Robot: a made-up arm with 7 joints. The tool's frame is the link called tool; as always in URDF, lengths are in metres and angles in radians. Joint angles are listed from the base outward. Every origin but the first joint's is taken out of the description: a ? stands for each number. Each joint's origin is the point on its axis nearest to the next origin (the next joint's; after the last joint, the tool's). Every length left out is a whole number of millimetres.
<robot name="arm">
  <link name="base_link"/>
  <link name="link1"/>
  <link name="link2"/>
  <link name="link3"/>
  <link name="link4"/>
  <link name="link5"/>
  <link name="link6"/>
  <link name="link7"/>
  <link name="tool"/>
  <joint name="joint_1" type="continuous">
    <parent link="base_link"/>
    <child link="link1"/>
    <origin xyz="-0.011 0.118 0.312"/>
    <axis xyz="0 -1 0"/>
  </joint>
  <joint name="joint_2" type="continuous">
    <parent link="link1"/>
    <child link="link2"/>
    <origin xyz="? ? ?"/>
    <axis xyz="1 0 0"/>
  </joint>
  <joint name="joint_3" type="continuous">
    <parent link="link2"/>
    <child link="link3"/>
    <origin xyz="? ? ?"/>
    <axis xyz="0 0 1"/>
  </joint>
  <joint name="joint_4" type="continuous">
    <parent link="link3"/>
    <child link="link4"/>
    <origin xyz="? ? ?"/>
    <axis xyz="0 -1 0"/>
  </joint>
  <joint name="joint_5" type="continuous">
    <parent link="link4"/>
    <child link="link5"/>
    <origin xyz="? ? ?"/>
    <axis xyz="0 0 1"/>
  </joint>
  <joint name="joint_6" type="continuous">
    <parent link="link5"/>
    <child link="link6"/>
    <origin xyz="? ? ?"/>
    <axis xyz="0 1 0"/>
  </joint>
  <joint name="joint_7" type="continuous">
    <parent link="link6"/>
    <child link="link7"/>
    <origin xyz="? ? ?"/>
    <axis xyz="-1 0 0"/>
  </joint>
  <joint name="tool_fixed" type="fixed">
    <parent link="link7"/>
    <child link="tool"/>
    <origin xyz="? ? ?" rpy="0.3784 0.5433 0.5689"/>
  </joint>
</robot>
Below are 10 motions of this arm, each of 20 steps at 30 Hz.
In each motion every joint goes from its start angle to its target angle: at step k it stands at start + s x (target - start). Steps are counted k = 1, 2, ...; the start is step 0. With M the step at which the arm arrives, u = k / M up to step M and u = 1 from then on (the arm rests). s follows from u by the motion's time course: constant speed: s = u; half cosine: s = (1 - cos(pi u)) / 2; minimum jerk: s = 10 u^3 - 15 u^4 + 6 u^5.
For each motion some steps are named. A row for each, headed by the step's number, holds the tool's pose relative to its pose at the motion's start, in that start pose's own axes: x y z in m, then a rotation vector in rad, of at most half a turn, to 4 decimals.
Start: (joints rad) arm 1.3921 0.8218 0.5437 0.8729 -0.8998 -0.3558 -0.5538
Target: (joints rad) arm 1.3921 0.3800 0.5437 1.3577 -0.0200 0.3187 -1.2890
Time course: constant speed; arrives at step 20
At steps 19, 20:
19: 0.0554 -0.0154 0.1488 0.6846 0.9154 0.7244
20: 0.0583 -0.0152 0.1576 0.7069 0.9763 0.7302

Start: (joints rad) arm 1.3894 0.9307 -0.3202 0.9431 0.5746 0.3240 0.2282
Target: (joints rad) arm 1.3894 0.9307 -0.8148 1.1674 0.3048 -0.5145 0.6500
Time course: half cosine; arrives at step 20
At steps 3, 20:
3: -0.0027 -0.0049 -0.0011 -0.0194 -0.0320 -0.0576
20: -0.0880 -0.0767 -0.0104 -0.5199 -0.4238 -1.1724

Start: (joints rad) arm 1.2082 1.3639 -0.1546 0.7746 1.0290 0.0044 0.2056
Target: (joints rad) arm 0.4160 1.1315 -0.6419 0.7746 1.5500 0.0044 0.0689
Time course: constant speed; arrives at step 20
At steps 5, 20:
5: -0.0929 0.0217 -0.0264 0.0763 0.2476 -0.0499
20: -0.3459 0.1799 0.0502 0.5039 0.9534 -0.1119

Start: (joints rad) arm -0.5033 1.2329 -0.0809 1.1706 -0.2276 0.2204 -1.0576
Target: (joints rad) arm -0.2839 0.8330 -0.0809 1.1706 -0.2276 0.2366 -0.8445
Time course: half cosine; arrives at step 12
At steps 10, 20:
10: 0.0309 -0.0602 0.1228 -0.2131 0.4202 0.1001
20: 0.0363 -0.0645 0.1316 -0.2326 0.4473 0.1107

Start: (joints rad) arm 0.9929 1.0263 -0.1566 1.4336 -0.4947 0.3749 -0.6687
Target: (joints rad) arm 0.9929 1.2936 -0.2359 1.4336 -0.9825 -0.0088 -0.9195
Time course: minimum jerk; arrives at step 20
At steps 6, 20:
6: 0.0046 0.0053 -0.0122 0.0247 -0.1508 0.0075
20: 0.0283 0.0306 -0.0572 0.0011 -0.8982 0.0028

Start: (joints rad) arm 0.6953 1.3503 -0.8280 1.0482 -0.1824 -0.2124 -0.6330
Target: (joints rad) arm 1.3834 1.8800 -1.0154 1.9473 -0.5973 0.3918 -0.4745
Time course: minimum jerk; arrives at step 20
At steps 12, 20:
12: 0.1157 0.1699 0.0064 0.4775 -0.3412 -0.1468
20: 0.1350 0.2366 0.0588 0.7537 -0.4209 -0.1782

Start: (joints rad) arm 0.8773 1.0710 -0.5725 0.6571 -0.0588 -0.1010 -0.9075
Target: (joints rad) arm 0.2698 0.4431 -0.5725 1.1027 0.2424 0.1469 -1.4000
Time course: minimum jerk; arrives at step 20
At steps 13, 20:
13: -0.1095 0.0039 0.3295 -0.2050 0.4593 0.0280
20: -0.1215 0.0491 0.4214 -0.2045 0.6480 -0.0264

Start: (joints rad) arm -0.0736 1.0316 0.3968 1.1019 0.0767 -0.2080 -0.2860
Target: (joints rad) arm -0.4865 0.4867 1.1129 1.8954 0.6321 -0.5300 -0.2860
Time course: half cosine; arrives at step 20
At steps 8, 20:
8: 0.0049 0.0005 0.0591 -0.1412 -0.0503 0.3959
20: 0.0315 0.0869 0.1793 -0.1815 -0.3305 0.9629

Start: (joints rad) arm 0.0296 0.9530 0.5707 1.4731 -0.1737 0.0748 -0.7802
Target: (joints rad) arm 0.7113 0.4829 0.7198 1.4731 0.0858 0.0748 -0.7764
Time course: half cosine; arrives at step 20
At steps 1, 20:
1: 0.0002 -0.0004 0.0002 0.0024 0.0040 0.0052
20: 0.0757 -0.0956 0.0389 0.2049 0.6582 0.8944

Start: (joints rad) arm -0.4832 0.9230 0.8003 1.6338 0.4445 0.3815 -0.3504
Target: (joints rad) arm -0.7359 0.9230 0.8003 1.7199 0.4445 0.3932 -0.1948
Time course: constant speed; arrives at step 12
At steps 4, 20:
4: -0.0152 0.0093 0.0061 -0.0275 0.0322 -0.1080
20: -0.0432 0.0310 0.0204 -0.0828 0.1106 -0.3209

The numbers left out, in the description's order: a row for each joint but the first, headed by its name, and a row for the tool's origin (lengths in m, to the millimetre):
joint_2: 0.004 0 0.013
joint_3: 0 -0.026 -0.323
joint_4: -0.004 -0.047 0
joint_5: 0.018 0 -0.219
joint_6: 0.028 0.01 0
joint_7: -0.039 0 -0.009
tool: 0 -0.028 -0.029

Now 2 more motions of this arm.
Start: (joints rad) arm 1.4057 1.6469 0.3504 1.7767 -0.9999 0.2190 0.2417
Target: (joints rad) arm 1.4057 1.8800 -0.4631 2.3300 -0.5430 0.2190 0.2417
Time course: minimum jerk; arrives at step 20
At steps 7, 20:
7: 0.0210 -0.0037 0.0407 -0.1600 -0.2117 0.0339
20: 0.0025 0.0280 0.1840 -0.8962 -0.7236 0.0464

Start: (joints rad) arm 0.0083 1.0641 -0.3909 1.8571 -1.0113 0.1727 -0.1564
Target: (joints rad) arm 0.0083 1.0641 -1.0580 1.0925 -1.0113 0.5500 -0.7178
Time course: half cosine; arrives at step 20
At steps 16, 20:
16: -0.1404 -0.0865 0.1137 -0.0469 0.0033 -0.4840
20: -0.1569 -0.0854 0.1262 -0.0409 -0.0416 -0.5453

